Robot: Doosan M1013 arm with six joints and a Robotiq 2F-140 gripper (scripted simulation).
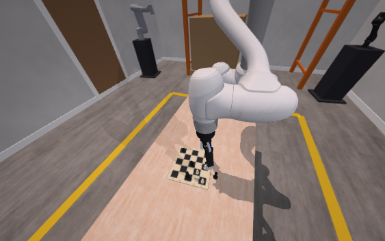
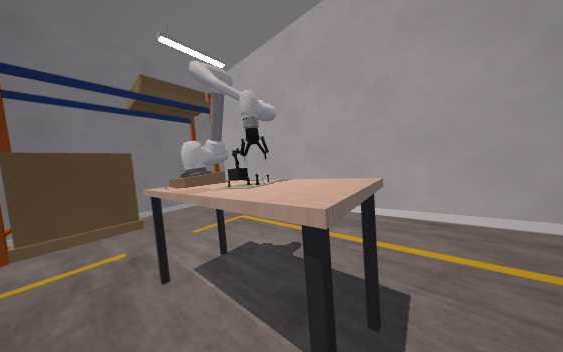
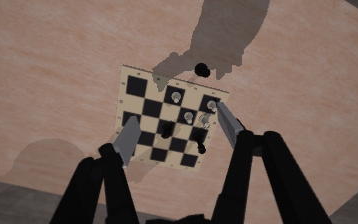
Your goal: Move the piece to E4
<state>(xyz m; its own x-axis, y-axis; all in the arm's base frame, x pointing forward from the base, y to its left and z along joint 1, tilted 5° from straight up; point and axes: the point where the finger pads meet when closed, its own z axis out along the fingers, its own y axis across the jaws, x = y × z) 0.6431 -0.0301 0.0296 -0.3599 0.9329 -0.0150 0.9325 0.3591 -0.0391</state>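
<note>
My hand is 7 cm short of the pale piece, 4 cm to the left of it and 11 cm above it. The rest, counted from my hand: chessboard: 1 cm behind, 8 cm to the right, 13 cm below.
</note>
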